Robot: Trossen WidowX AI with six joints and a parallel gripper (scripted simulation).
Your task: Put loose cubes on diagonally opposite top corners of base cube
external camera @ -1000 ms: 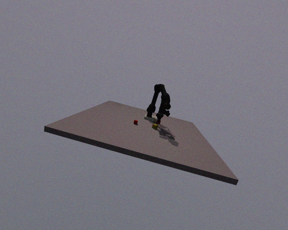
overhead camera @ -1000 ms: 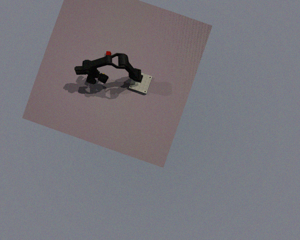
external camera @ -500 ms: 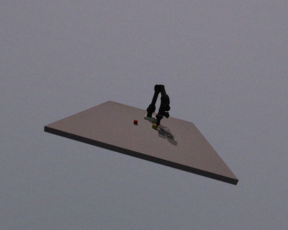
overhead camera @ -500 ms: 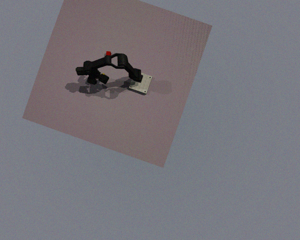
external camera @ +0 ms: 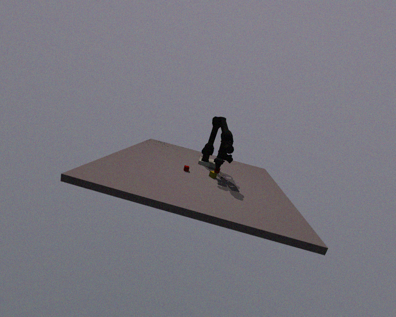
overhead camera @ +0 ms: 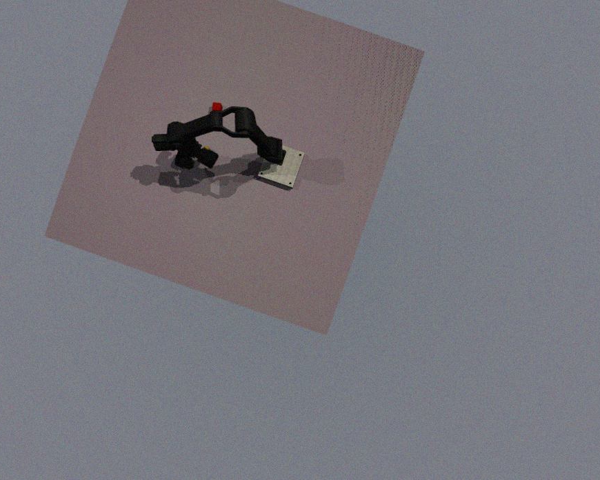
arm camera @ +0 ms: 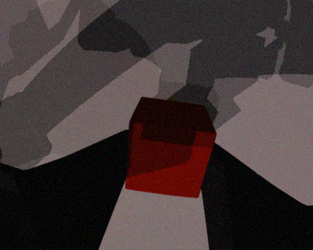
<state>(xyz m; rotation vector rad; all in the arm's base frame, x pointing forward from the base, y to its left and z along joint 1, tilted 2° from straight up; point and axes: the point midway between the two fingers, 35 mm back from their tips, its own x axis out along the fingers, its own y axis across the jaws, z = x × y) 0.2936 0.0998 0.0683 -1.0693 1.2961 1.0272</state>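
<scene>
Right now my gripper tip is 2 cm to the left of the yellow base cube and 4 cm above it.
</scene>
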